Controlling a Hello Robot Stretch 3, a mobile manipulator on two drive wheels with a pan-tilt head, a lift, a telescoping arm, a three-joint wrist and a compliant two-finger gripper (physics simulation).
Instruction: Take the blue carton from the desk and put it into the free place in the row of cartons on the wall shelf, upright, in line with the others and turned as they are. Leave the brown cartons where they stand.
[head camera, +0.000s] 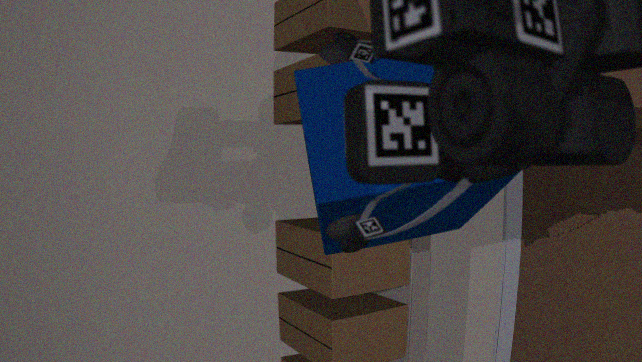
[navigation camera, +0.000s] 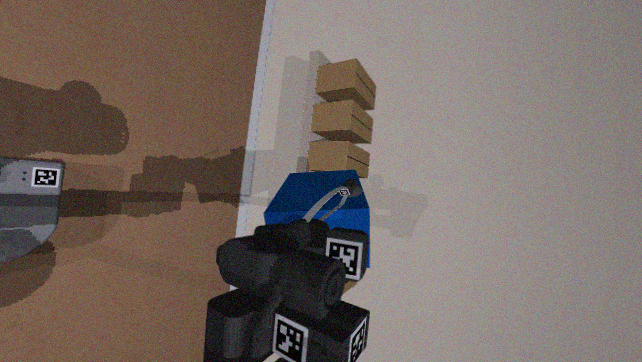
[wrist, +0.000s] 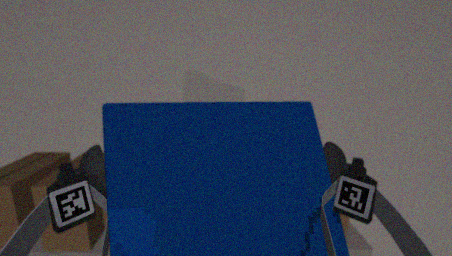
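Places are measured from the robot's base along level axes (x ahead, y left, z up), in millimetres.
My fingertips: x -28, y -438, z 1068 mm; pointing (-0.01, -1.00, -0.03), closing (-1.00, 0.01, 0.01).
Observation:
Ahead of a thing's pixels: the offset from my fingertips to its top centre. "pt": to the spot under its first point.
The blue carton (head camera: 325, 150) (navigation camera: 305, 192) (wrist: 210, 150) is between the two fingers of my gripper (head camera: 344, 140) (wrist: 217, 164), which is shut on it from both sides. In the head view the carton overlaps the row of brown cartons. A gap with wall showing lies between one brown carton {dx -133, dy -477, dz -198 mm} (head camera: 286, 100) and another brown carton {dx +198, dy -486, dz -198 mm} (head camera: 367, 267); the blue carton covers part of it. Its far edge appears close to the wall, but the exact distance cannot be told. The wrist and gripper body hide much of the carton. The shelf board under the cartons is mostly hidden.
Three brown cartons {dx +531, dy -496, dz -198 mm} (navigation camera: 337, 80) {dx +363, dy -491, dz -198 mm} (navigation camera: 332, 117) {pt dx +203, dy -361, dz -285 mm} (navigation camera: 327, 155) show beyond the blue one in the navigation view. Brown cartons (wrist: 67, 235) also show left of the left finger in the wrist view. The wall (head camera: 125, 275) (navigation camera: 500, 150) carries my gripper's shadow. My base (navigation camera: 30, 200) stands at left.

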